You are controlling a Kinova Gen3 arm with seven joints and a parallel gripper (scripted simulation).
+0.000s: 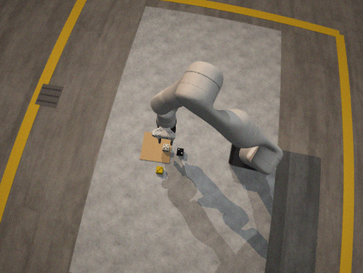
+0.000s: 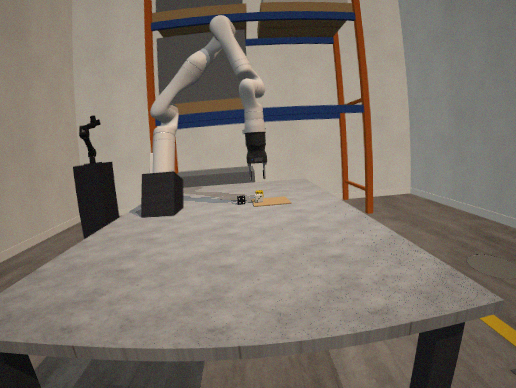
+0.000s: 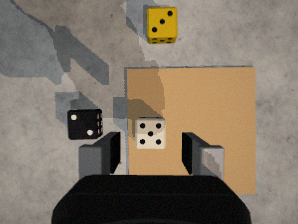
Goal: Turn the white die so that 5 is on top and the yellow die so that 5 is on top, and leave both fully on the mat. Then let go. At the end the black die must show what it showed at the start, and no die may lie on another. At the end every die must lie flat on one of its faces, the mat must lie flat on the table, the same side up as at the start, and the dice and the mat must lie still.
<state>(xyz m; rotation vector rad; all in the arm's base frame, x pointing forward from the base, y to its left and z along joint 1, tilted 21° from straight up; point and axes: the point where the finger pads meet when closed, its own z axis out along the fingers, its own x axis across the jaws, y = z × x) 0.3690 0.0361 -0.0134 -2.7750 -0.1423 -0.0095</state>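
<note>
Now: hand 110 mm to the right of the yellow die and 100 mm above it. Also, from my hand: white die 90 mm below; then tan mat 110 mm below, 40 mm ahead, 10 mm to the left; then black die 100 mm below, 70 mm behind.
</note>
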